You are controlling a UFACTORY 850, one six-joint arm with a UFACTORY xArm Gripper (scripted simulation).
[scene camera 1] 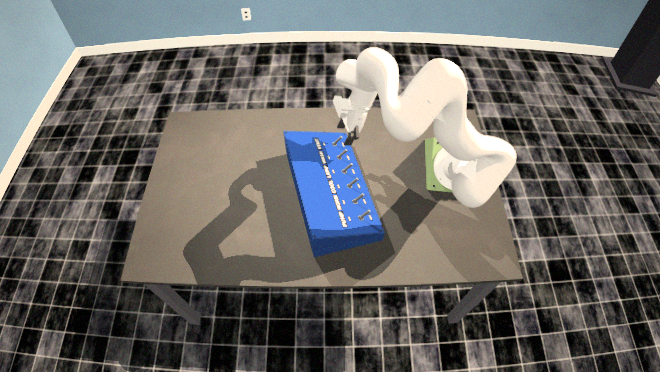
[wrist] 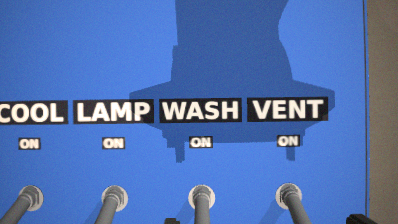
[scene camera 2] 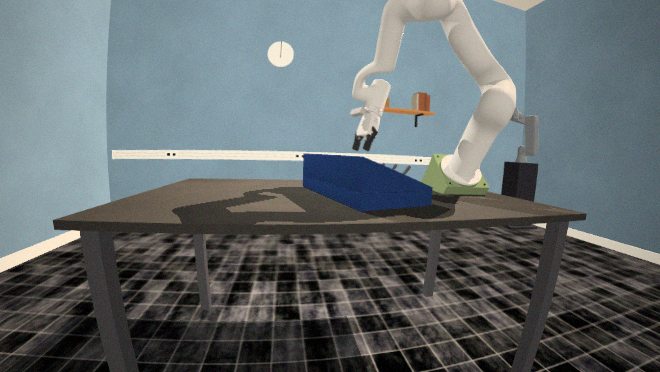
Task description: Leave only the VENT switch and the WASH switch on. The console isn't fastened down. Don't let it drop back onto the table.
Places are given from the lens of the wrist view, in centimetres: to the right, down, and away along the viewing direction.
blue console [wrist: 155, 110]: -4, 0, 23
